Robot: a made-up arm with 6 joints.
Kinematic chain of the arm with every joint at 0, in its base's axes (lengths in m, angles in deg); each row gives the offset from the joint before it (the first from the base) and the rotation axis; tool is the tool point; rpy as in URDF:
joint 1: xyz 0 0 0.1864 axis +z
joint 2: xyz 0 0 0 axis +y
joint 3: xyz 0.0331 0 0.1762 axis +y
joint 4: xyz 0.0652 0 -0.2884 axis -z
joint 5: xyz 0 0 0 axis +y
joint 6: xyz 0.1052 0 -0.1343 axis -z
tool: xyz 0 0 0 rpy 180 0 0
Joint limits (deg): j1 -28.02..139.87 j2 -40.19..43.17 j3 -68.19..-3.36 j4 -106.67..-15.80 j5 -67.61..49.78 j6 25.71..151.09
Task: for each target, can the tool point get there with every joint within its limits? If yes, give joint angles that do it. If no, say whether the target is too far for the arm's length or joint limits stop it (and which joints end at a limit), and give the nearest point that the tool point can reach.
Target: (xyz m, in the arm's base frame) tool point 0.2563 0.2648 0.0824
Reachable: yes | joints 44.29 -9.98 -34.44 -99.72 34.47 60.44
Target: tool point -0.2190 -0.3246 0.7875
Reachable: no: too far | nearest point -0.1560 -0.0328 0.5895 | short by 0.358 m
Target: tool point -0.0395 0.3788 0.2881
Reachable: yes | joints 75.60 -21.35 -50.88 -97.30 -13.45 80.65
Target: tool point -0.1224 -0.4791 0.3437
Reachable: no: joint limits stop it (at a limit: joint 1, joint 2, joint 3, joint 4) | nearest point -0.0981 -0.1276 0.0833 | short by 0.438 m
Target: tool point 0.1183 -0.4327 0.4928
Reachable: no: joint limits stop it (at a limit: joint 1, joint 2, joint 5) | nearest point 0.2853 -0.1910 0.5057 | short by 0.294 m
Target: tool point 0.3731 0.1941 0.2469
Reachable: yes | joints 6.73 0.43 -56.99 -76.33 -25.98 67.43
